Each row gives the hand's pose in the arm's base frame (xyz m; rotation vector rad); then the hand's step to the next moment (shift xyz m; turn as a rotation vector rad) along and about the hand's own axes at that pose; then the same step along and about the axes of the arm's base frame.
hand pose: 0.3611 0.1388 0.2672 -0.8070 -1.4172 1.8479
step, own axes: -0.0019 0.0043 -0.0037 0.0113 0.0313 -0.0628
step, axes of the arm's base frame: 0.0035 -0.0003 -0.0049 0.0392 0.0384 -0.0452
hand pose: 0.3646 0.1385 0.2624 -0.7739 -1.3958 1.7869
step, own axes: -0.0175 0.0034 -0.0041 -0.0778 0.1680 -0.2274
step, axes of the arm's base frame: 0.0124 -0.0129 -0.0039 0.1978 0.0323 -0.2140
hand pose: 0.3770 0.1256 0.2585 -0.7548 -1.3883 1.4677
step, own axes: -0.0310 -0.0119 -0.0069 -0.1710 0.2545 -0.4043
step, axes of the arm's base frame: 0.0201 -0.0268 0.0053 0.3731 0.0234 -0.3431
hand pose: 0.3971 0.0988 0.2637 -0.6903 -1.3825 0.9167
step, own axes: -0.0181 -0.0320 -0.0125 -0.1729 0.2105 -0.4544
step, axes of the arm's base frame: 0.0175 -0.0302 0.0169 0.4288 0.0051 -0.3111
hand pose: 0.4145 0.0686 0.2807 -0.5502 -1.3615 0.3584
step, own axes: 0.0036 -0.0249 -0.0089 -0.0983 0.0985 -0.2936
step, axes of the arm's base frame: 0.0076 -0.0200 0.0160 0.2768 -0.0203 -0.1689
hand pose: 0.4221 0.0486 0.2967 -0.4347 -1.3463 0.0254
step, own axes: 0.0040 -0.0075 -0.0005 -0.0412 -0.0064 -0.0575
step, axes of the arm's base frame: -0.0003 -0.0060 0.0060 0.0432 -0.0334 -0.0454
